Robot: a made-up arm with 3 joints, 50 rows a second.
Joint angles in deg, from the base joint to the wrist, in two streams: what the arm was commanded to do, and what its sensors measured. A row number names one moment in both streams.
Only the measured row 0 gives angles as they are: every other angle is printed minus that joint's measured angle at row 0.
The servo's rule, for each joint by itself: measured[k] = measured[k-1] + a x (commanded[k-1-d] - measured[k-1]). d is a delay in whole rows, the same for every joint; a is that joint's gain. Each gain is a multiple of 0.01, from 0.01 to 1. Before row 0 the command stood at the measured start. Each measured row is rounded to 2 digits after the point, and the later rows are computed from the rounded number. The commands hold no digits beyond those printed.
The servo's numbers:
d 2
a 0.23 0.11 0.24
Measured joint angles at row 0:
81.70, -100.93, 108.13
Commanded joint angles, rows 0 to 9:
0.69, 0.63, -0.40
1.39, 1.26, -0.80
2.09, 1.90, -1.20
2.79, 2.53, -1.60
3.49, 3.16, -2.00
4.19, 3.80, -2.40
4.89, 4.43, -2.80
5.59, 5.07, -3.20
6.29, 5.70, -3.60
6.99, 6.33, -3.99
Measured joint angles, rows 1 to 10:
0.00, 0.00, 0.00
0.00, 0.00, 0.00
0.16, 0.07, -0.10
0.44, 0.20, -0.27
0.82, 0.39, -0.49
1.27, 0.63, -0.76
1.78, 0.91, -1.06
2.33, 1.23, -1.38
2.92, 1.58, -1.72
3.53, 1.96, -2.08

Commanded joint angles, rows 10 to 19:
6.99, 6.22, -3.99
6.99, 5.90, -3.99
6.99, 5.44, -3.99
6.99, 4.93, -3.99
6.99, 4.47, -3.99
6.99, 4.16, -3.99
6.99, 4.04, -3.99
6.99, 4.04, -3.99
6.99, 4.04, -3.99
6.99, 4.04, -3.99
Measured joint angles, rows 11 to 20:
4.16, 2.37, -2.44
4.81, 2.81, -2.81
5.31, 3.19, -3.09
5.70, 3.49, -3.31
6.00, 3.70, -3.47
6.23, 3.84, -3.59
6.40, 3.91, -3.69
6.54, 3.94, -3.76
6.64, 3.95, -3.82
6.72, 3.96, -3.86

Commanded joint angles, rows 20 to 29:
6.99, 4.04, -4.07
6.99, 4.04, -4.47
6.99, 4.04, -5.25
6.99, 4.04, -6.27
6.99, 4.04, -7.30
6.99, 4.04, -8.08
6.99, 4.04, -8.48
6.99, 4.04, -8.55
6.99, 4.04, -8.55
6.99, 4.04, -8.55
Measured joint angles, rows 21 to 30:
6.78, 3.97, -3.89
6.83, 3.98, -3.91
6.87, 3.99, -3.95
6.90, 4.00, -4.07
6.92, 4.00, -4.35
6.94, 4.00, -4.81
6.95, 4.00, -5.41
6.96, 4.00, -6.05
6.97, 4.00, -6.63
6.97, 4.00, -7.09

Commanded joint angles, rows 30 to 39:
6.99, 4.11, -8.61
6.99, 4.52, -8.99
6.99, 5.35, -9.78
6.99, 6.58, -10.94
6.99, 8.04, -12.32
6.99, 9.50, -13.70
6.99, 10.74, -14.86
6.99, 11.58, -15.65
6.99, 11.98, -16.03
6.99, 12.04, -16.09
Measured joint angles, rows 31 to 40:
6.97, 4.00, -7.44
6.97, 4.00, -7.71
6.97, 4.01, -7.93
6.97, 4.07, -8.18
6.97, 4.21, -8.56
6.97, 4.47, -9.13
6.97, 4.86, -9.90
6.97, 5.37, -10.81
6.97, 5.96, -11.78
6.97, 6.58, -12.71

